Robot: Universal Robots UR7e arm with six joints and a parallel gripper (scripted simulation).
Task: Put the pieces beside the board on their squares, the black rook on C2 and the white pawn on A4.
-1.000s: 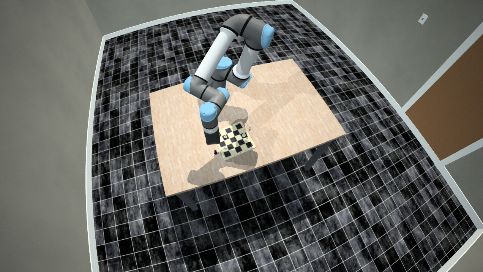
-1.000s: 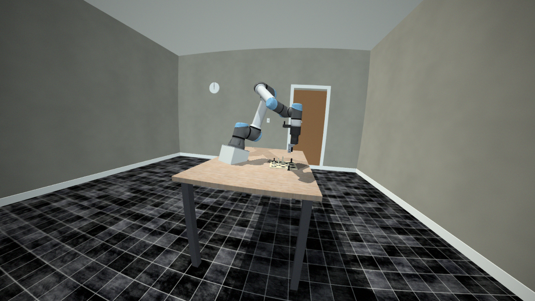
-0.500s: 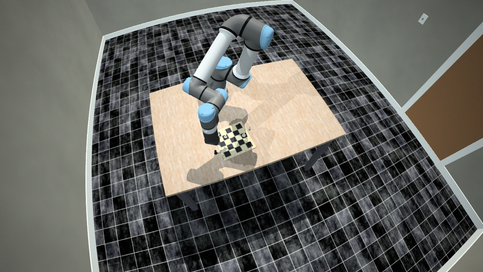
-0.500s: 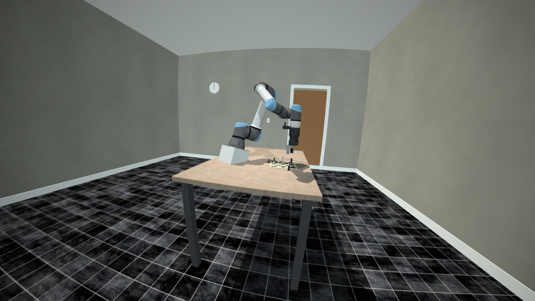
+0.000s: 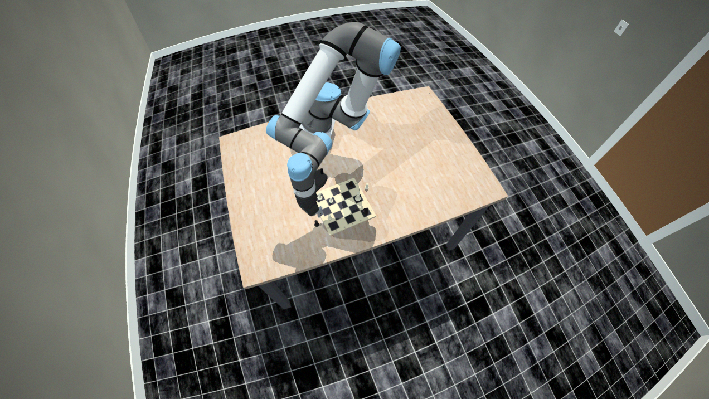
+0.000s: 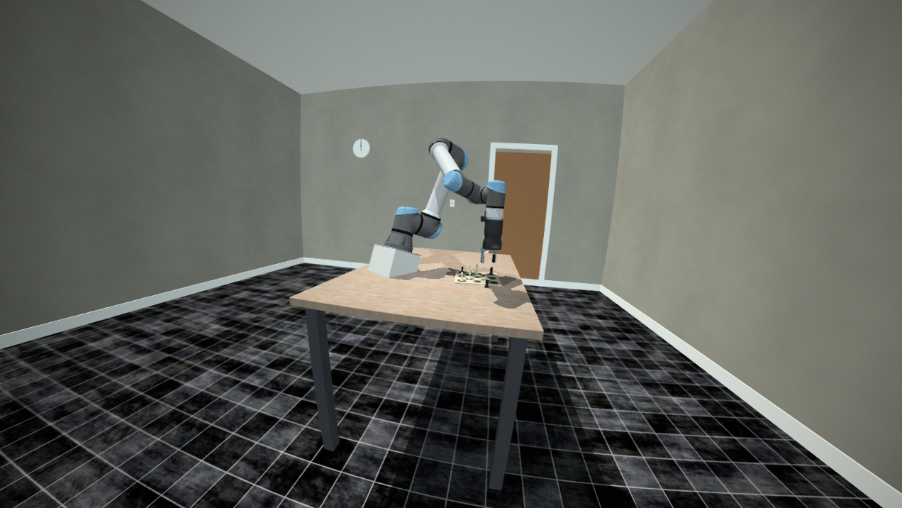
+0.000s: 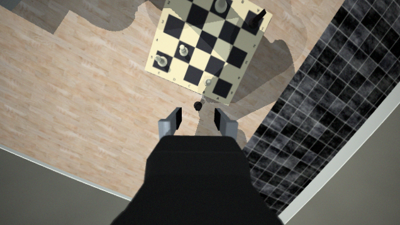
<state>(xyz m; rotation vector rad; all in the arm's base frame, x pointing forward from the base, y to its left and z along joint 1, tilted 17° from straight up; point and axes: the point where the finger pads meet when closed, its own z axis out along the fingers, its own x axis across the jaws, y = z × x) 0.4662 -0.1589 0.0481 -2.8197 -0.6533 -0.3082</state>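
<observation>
My gripper is now 11 cm above the black rook. From my hand the other things lie so: chessboard: 5 cm behind, 13 cm to the left, 13 cm below.
</observation>
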